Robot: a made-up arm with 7 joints.
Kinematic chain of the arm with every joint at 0, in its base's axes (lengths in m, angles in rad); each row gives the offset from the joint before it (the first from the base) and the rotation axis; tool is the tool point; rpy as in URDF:
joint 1: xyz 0 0 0 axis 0.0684 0.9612 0.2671
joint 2: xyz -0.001 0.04 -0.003 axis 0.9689 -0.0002 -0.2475
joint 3: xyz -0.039 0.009 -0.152 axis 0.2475 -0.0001 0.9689
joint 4: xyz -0.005 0 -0.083 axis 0.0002 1 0
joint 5: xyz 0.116 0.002 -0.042 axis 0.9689 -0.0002 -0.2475
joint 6: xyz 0.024 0 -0.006 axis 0.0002 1 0
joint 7: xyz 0.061 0 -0.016 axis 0.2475 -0.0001 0.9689
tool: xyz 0 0 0 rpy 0 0.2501 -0.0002
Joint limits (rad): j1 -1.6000..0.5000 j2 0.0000..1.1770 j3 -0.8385..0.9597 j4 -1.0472..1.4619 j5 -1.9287..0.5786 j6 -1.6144..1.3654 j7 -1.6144..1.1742
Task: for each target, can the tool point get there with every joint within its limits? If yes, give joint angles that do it. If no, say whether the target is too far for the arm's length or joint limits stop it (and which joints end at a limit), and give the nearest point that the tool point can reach.
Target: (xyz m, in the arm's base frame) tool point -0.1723 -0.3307 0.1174
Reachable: no: joint limits stop it (at a limit: joint 1, joint 2, joint 3) | nearest point 0.0855 -0.1392 0.0448 | short by 0.329 m
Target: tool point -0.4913 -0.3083 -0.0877
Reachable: no: too far | nearest point -0.2918 -0.0212 -0.2783 | short by 0.398 m
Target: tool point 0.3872 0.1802 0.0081
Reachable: yes | joints -1.3594 0.8498 -0.5936 1.0561 -0.4523 -1.0707 -0.6043
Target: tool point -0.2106 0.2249 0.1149
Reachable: no: joint limits stop it (at a limit: joint 1, joint 2, joint 3) | nearest point -0.0218 0.1929 0.1152 | short by 0.191 m
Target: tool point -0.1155 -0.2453 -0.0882
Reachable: no: joint limits stop it (at a limit: joint 1, joint 2, joint 3, joint 6) | nearest point -0.0515 -0.1022 -0.1654 | short by 0.175 m
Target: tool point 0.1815 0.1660 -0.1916
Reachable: yes | joints -0.1844 1.0181 -0.5788 -0.0210 -0.6303 -0.8819 -1.0643
